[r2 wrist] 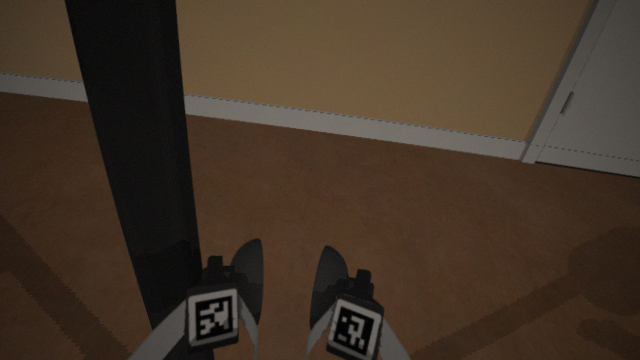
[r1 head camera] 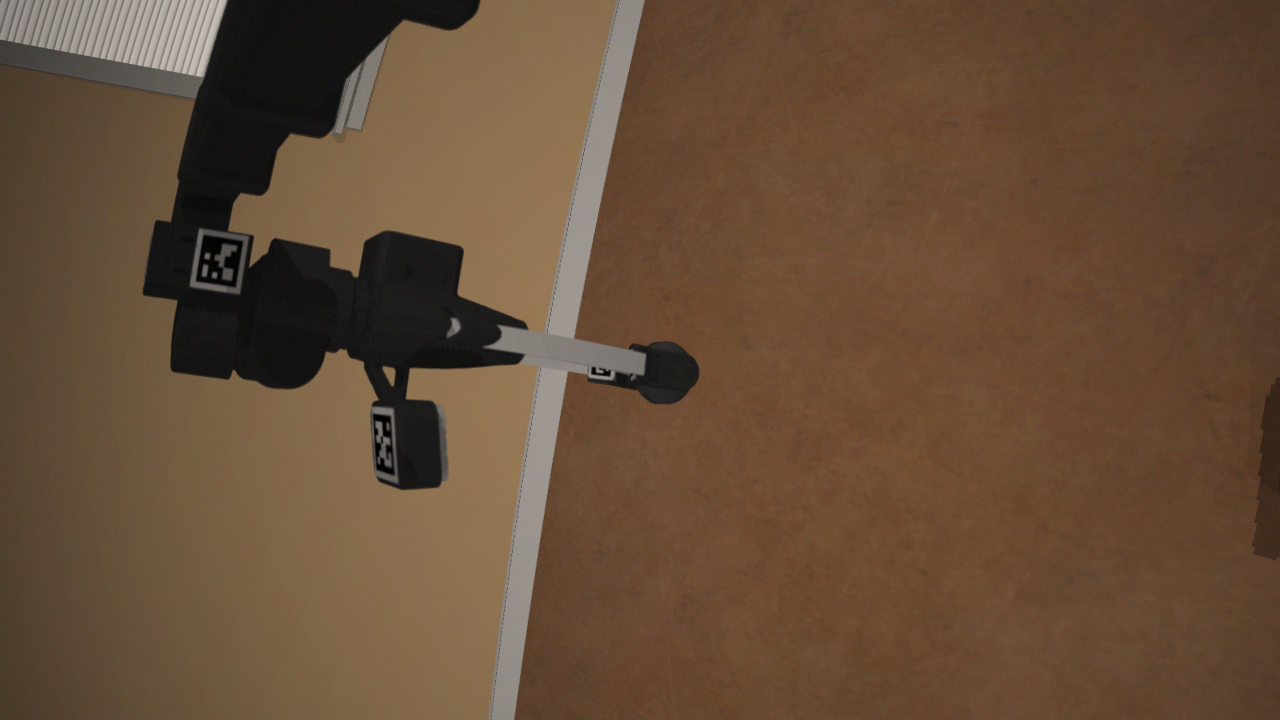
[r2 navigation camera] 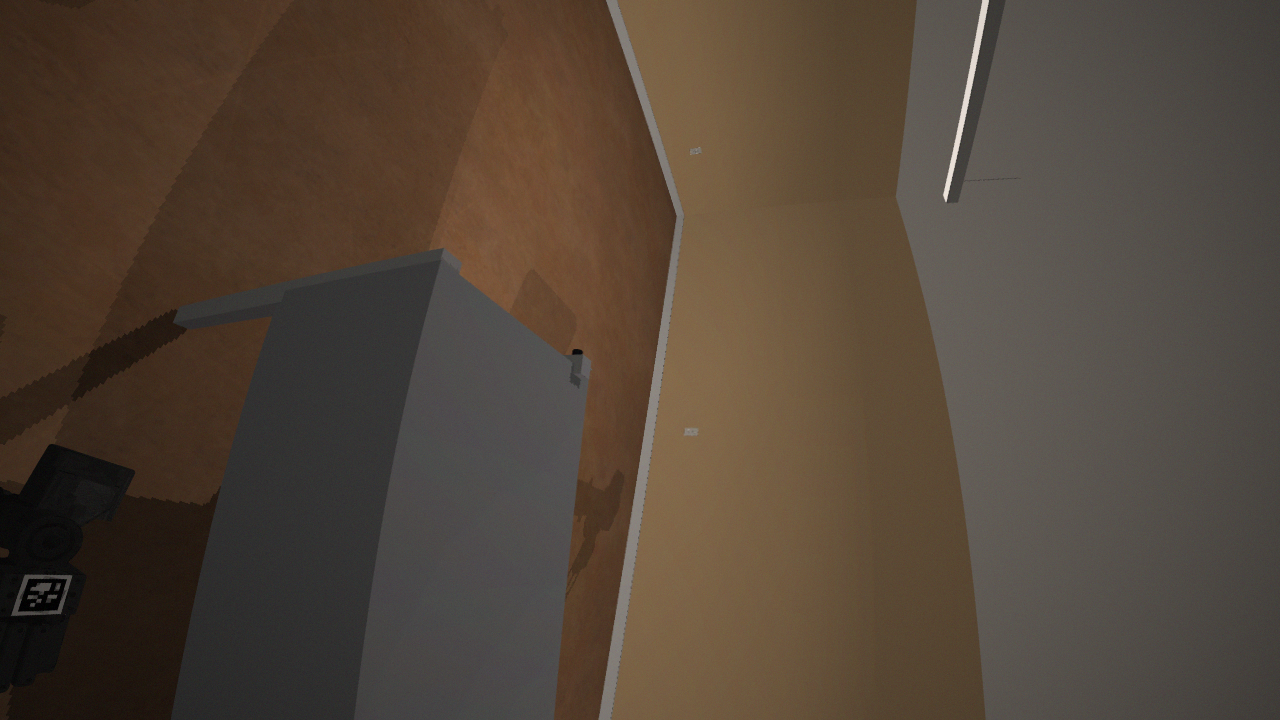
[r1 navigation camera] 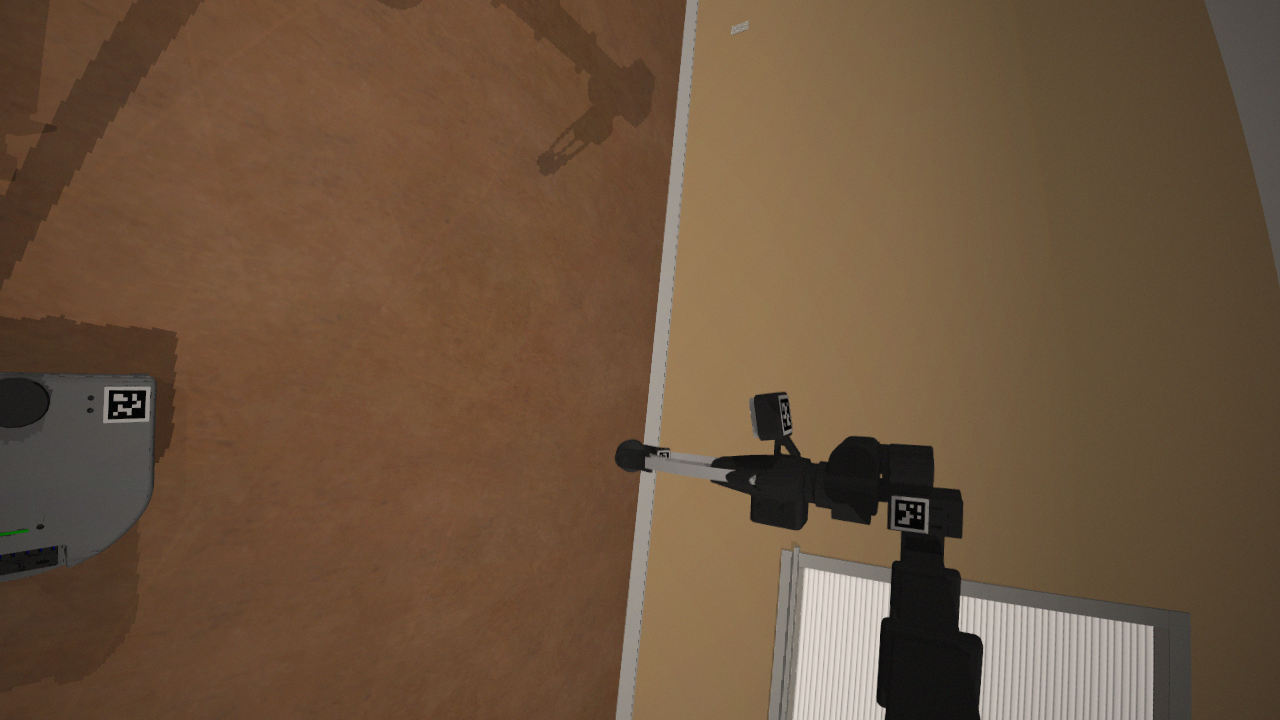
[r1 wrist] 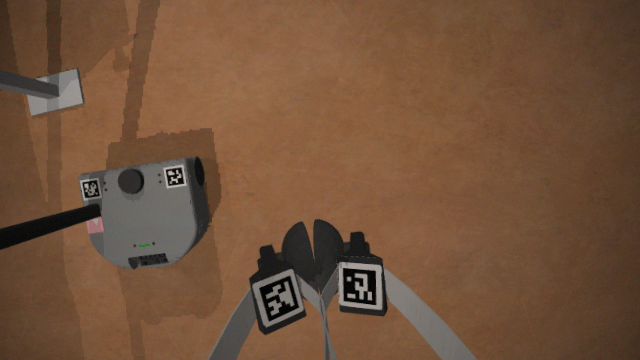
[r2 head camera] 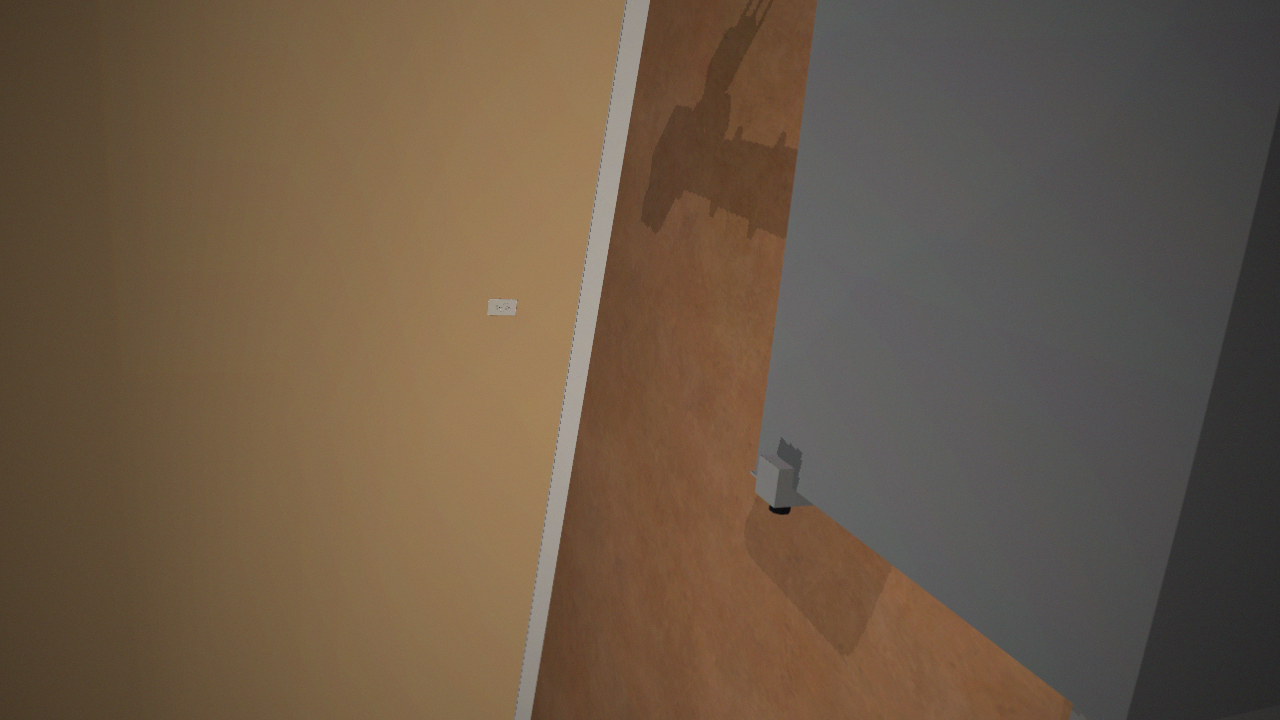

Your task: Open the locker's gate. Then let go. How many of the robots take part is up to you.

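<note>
The locker (r2 head camera: pixel 966 268) (r2 navigation camera: pixel 474 501) is a tall grey box at the right of the r2 head view and left of centre in the r2 navigation view. A small grey block (r2 head camera: pixel 771 479) (r2 navigation camera: pixel 577 365) with a black knob (r2 head camera: pixel 779 510) (r2 navigation camera: pixel 577 351) sits at its corner. Which face is the gate, and whether it stands ajar, I cannot tell. My r1 gripper (r1 head camera: pixel 665 371) (r1 navigation camera: pixel 631 455) (r1 wrist: pixel 313 250) is shut and empty over the floor by a wall, away from the locker. My r2 gripper (r2 wrist: pixel 287 285) is open and empty, with the locker out of its wrist view.
The r1 base (r1 wrist: pixel 145 215) (r1 navigation camera: pixel 80 474) is near a grey foot plate (r1 wrist: pixel 72 90) with a slanting bar. A ribbed white window (r1 head camera: pixel 116 35) (r1 navigation camera: pixel 841 635) is in the wall beside r1's arm. A dark column (r2 wrist: pixel 140 150) and a white door (r2 wrist: pixel 605 105) show in the r2 wrist view.
</note>
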